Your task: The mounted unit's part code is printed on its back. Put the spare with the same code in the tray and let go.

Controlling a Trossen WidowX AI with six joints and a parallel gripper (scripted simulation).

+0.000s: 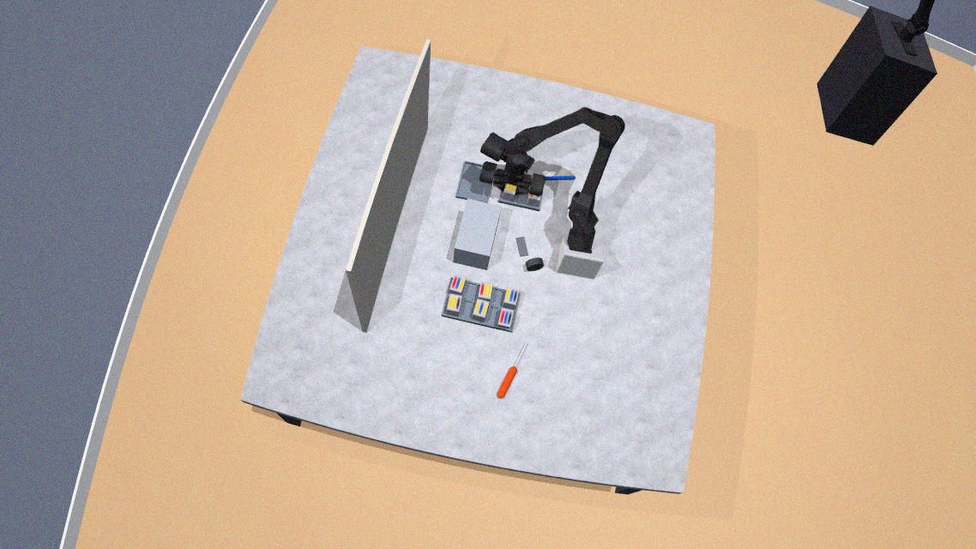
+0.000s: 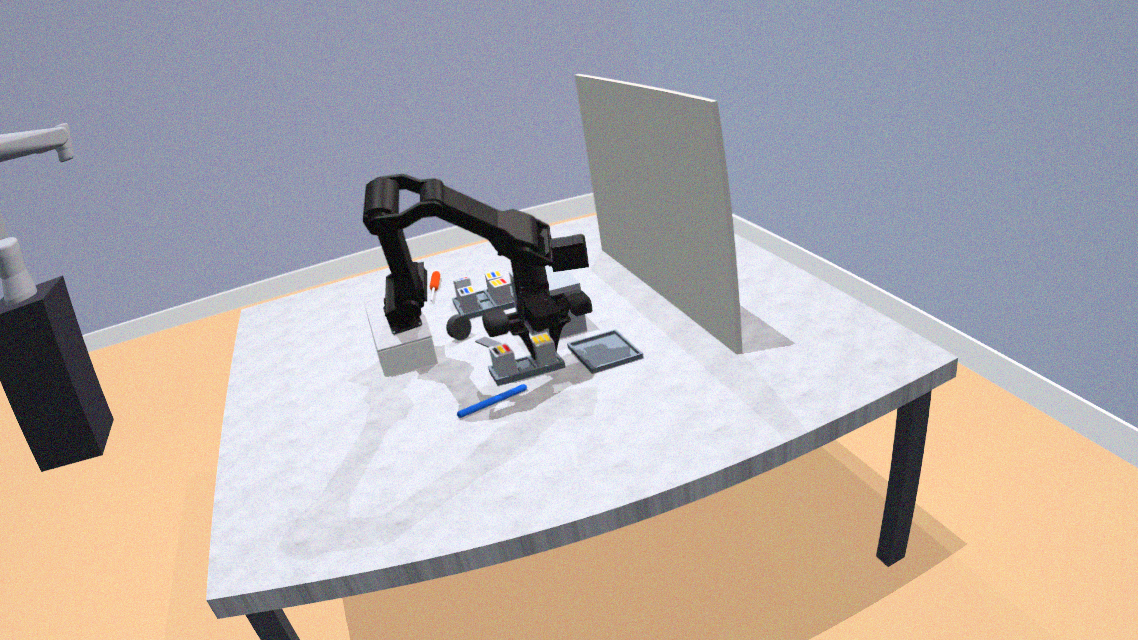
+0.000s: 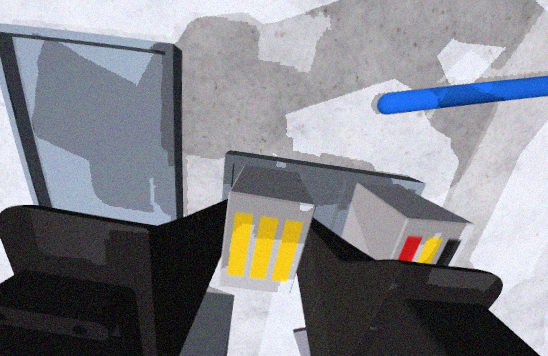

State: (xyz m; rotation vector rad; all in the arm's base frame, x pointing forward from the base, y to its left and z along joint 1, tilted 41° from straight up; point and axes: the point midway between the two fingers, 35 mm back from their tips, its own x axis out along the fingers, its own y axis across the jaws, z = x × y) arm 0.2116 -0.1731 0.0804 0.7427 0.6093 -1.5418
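Right now my gripper tip is 40 mm past the small rack and 10 mm above it. Round my gripper tip: grey spare: 20 mm above; blue pen: 130 mm behind, 80 mm to the right, 10 mm below; grey tray: 110 mm ahead, 20 mm to the right, 10 mm below.
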